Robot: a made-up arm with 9 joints.
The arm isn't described. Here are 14 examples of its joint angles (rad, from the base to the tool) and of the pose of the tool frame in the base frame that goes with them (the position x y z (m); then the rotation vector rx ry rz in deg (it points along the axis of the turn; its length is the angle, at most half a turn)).
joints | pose
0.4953 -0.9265 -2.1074 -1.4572 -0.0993 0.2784 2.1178 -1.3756 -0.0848 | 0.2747 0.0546 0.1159 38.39 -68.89 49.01
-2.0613 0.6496 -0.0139 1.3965 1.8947 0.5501 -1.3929 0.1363 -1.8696 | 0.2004 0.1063 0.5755 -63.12 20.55 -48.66
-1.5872 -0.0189 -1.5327 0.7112 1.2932 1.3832 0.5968 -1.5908 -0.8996 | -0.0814 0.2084 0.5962 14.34 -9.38 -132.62
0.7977 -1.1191 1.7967 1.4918 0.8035 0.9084 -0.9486 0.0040 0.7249 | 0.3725 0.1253 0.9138 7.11 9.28 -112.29
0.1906 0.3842 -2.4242 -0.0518 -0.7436 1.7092 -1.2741 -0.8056 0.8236 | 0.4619 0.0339 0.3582 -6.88 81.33 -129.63
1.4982 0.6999 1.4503 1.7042 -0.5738 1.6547 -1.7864 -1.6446 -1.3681 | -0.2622 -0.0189 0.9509 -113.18 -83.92 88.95
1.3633 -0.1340 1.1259 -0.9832 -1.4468 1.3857 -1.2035 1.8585 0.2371 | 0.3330 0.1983 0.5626 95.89 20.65 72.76
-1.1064 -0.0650 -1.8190 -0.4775 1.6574 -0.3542 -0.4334 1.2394 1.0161 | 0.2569 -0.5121 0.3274 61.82 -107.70 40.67
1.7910 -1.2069 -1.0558 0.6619 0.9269 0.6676 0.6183 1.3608 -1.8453 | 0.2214 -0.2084 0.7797 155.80 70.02 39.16
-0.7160 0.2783 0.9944 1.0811 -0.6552 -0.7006 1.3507 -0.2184 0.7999 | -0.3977 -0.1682 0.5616 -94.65 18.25 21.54
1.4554 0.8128 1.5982 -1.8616 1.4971 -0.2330 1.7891 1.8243 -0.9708 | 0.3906 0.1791 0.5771 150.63 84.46 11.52
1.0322 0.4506 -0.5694 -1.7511 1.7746 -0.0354 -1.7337 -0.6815 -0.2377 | 0.0793 0.4532 0.8081 68.03 -80.03 -91.03
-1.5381 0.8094 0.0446 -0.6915 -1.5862 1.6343 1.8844 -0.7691 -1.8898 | 0.1892 -0.4711 1.0310 -4.03 15.65 13.65
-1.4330 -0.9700 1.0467 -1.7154 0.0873 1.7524 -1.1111 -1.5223 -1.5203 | 0.2704 -0.6226 0.7764 31.94 -142.55 85.84
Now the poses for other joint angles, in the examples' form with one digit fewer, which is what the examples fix.
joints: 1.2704 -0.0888 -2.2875 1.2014 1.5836 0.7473 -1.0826 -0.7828 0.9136
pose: -0.015 -0.478 0.600 24.6 21.1 141.3
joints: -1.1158 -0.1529 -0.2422 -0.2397 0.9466 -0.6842 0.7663 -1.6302 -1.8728
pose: 0.076 -0.699 0.510 40.5 -113.5 -6.8
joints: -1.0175 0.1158 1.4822 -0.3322 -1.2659 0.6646 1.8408 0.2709 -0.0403
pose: 0.535 -0.272 0.752 -9.7 80.6 -100.9
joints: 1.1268 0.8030 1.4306 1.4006 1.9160 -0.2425 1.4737 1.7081 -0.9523
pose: -0.360 -0.021 0.505 -59.7 109.9 100.0
